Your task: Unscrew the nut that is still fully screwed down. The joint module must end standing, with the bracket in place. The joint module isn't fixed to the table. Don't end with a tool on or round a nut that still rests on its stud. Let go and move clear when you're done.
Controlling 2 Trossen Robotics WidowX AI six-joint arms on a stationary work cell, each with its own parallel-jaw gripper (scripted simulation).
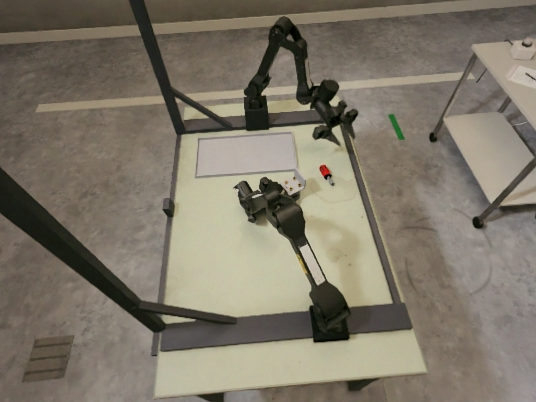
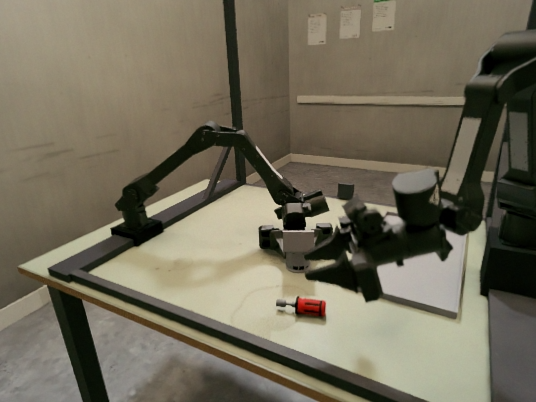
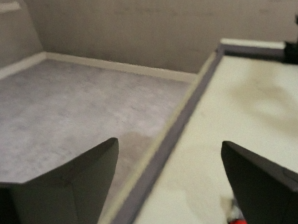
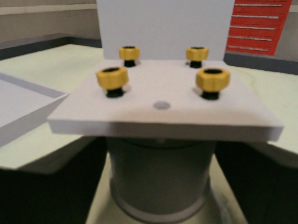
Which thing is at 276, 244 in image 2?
My right gripper.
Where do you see a pale bracket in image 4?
At 162, 77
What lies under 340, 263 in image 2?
My left gripper.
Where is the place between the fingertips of my left gripper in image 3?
169, 146
